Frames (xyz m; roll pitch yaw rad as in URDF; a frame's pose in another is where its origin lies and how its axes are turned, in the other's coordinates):
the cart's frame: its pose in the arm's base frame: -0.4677 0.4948 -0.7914 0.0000 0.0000 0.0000
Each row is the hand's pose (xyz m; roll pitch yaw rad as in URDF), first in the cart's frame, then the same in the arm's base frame.
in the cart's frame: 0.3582 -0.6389 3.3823 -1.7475 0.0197 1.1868
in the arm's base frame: -0.1095 -0.1441 2.5909 -1.7475 0.0197 1.1868
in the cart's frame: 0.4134 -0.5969 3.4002 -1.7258 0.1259 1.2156
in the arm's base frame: -0.0543 -0.1021 2.6088 -1.7258 0.1259 1.2156
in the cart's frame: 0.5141 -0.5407 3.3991 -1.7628 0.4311 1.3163
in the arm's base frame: 0.0464 -0.0459 2.6077 -1.7628 0.4311 1.3163
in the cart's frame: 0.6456 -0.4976 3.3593 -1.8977 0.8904 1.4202
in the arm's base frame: 0.1779 -0.0028 2.5679 -1.8977 0.8904 1.4202
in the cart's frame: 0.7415 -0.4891 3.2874 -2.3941 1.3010 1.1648
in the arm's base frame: 0.2738 0.0057 2.4960 -2.3941 1.3010 1.1648
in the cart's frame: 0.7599 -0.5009 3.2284 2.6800 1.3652 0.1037
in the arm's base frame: 0.2922 -0.0061 2.4370 2.6800 1.3652 0.1037
